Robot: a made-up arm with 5 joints. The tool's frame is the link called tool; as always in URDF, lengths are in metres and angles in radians.
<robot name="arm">
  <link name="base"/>
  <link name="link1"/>
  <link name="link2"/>
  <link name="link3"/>
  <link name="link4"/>
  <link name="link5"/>
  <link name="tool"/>
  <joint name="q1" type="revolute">
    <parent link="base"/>
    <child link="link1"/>
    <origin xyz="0.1 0 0.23"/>
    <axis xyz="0 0 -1"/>
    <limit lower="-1.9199" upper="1.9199" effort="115" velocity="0.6"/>
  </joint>
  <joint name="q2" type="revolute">
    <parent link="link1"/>
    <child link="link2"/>
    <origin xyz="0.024 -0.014 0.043"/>
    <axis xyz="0 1 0"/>
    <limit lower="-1.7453" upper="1.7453" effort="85" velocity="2.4"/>
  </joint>
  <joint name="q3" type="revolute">
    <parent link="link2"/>
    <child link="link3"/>
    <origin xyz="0.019 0 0.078"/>
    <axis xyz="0 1 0"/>
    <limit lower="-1.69" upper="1.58" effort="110" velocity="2.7"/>
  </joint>
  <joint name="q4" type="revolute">
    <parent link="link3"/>
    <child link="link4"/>
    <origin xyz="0.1 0 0.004"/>
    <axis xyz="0 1 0"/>
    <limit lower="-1.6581" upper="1.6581" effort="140" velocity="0.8"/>
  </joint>
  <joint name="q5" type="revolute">
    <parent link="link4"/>
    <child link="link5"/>
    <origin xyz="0.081 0.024 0"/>
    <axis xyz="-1 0 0"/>
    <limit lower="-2.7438" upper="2.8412" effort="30" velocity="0.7"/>
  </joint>
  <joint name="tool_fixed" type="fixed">
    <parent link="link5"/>
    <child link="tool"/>
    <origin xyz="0 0 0" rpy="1.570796 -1.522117 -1.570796"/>
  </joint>
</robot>
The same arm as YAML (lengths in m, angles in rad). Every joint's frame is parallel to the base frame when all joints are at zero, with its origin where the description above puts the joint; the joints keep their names.
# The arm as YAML. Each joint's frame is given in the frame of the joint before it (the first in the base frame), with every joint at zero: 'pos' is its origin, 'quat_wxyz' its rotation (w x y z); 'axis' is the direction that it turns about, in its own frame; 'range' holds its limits. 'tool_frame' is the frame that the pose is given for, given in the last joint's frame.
length_unit: m
angle_unit: rad
joints:
  - joint: q1
    pos: [0.1, 0.0, 0.23]
    quat_wxyz: [1.0, 0.0, 0.0, 0.0]
    axis: [0.0, 0.0, -1.0]
    range: [-1.9199, 1.9199]
  - joint: q2
    pos: [0.024, -0.014, 0.043]
    quat_wxyz: [1.0, 0.0, 0.0, 0.0]
    axis: [0.0, 1.0, 0.0]
    range: [-1.7453, 1.7453]
  - joint: q3
    pos: [0.019, 0.0, 0.078]
    quat_wxyz: [1.0, 0.0, 0.0, 0.0]
    axis: [0.0, 1.0, 0.0]
    range: [-1.69, 1.58]
  - joint: q4
    pos: [0.1, 0.0, 0.004]
    quat_wxyz: [1.0, 0.0, 0.0, 0.0]
    axis: [0.0, 1.0, 0.0]
    range: [-1.6581, 1.6581]
  - joint: q5
    pos: [0.081, 0.024, 0.0]
    quat_wxyz: [1.0, 0.0, 0.0, 0.0]
    axis: [-1.0, 0.0, 0.0]
    range: [-2.7438, 2.8412]
tool_frame:
  pos: [0.0, 0.0, 0.0]
  quat_wxyz: [0.706897, 0.017209, -0.706897, -0.017209]

